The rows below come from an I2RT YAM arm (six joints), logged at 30 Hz.
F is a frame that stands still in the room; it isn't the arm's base.
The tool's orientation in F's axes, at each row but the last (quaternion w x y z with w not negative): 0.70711, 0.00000, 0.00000, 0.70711; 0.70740, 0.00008, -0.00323, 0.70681; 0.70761, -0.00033, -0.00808, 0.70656; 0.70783, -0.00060, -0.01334, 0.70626; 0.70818, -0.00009, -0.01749, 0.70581; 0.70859, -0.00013, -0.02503, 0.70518; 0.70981, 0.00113, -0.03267, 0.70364; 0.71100, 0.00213, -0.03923, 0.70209; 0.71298, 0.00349, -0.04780, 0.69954; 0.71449, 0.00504, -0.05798, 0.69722; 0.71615, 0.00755, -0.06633, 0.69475; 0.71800, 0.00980, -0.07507, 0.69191
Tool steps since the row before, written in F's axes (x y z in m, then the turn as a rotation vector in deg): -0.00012, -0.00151, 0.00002, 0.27, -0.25, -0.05; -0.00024, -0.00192, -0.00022, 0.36, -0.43, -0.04; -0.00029, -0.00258, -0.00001, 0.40, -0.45, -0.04; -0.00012, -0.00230, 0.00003, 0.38, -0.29, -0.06; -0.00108, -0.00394, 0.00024, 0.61, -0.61, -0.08; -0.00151, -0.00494, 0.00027, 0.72, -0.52, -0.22; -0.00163, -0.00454, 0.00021, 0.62, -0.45, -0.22; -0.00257, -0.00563, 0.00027, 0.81, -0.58, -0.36; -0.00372, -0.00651, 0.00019, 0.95, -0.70, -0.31; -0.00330, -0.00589, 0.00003, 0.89, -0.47, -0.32; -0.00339, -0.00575, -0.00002, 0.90, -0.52, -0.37; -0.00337, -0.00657, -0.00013, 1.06, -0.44, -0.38
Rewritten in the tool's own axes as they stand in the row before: -0.00151, 0.00012, 0.00002, -0.25, -0.27, -0.05; -0.00192, 0.00024, -0.00021, -0.43, -0.36, -0.04; -0.00258, 0.00029, 0.00002, -0.45, -0.40, -0.04; -0.00230, 0.00011, 0.00007, -0.29, -0.38, -0.06; -0.00394, 0.00106, 0.00036, -0.61, -0.61, -0.08; -0.00493, 0.00147, 0.00050, -0.52, -0.71, -0.23; -0.00454, 0.00157, 0.00050, -0.46, -0.61, -0.23; -0.00563, 0.00247, 0.00073, -0.59, -0.80, -0.37; -0.00654, 0.00356, 0.00089, -0.70, -0.94, -0.32; -0.00593, 0.00312, 0.00080, -0.48, -0.88, -0.34; -0.00581, 0.00318, 0.00086, -0.53, -0.88, -0.39; -0.00664, 0.00309, 0.00096, -0.45, -1.04, -0.42
